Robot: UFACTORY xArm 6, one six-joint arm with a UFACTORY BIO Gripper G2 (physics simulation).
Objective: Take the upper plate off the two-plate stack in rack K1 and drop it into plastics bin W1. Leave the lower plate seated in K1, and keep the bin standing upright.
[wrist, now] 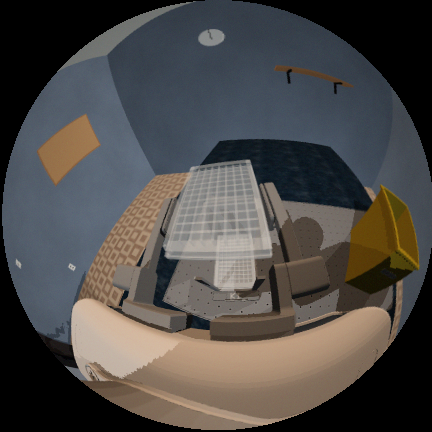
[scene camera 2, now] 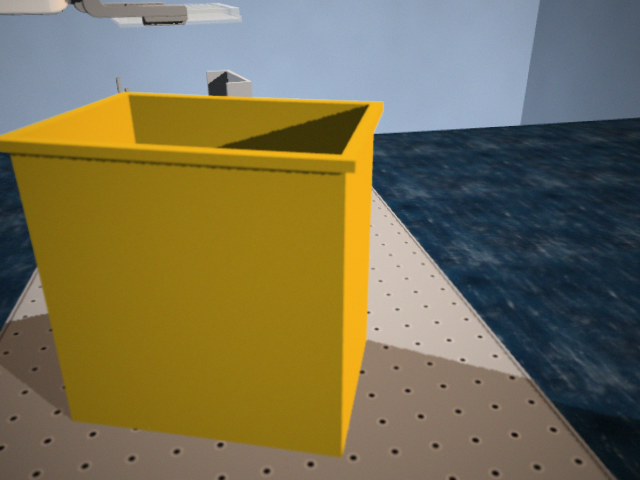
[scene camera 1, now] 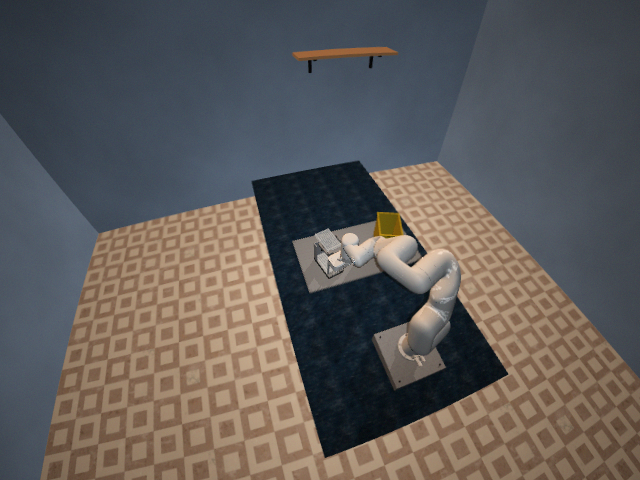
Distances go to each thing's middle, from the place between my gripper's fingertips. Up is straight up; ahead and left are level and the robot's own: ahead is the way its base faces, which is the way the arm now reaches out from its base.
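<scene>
Yellow plastics bin W1 point(scene camera 2: 204, 260): position relative to my hand is 20 mm ahead, 380 mm to the right and 120 mm below.
</scene>
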